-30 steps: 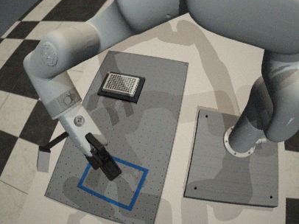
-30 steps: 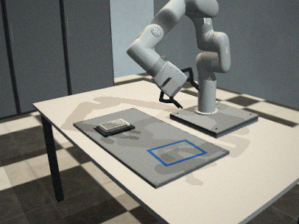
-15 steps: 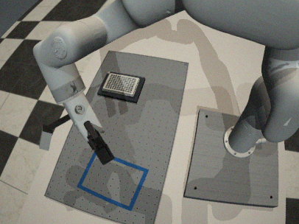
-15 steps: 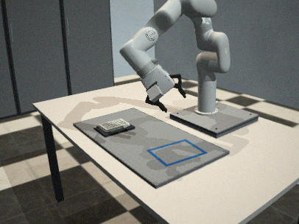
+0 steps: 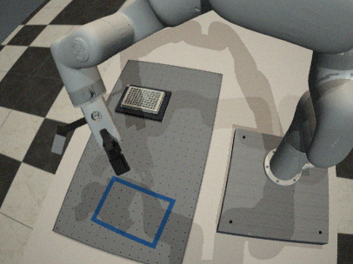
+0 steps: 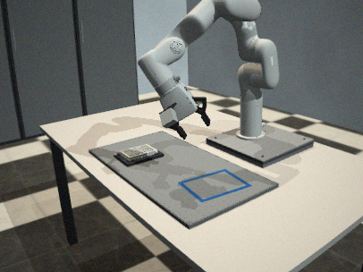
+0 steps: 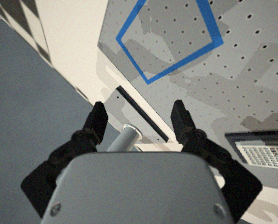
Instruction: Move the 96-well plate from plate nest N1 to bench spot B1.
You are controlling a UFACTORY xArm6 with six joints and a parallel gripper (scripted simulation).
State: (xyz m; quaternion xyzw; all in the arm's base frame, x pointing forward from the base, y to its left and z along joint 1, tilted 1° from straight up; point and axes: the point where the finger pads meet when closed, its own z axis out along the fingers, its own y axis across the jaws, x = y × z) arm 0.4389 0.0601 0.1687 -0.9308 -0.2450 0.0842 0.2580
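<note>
The white 96-well plate lies 1 cm behind my hand, 30 cm to the right of it and 16 cm below it. Also, from my hand: black plate nest N1: 1 cm behind, 30 cm to the right, 17 cm below.
</note>
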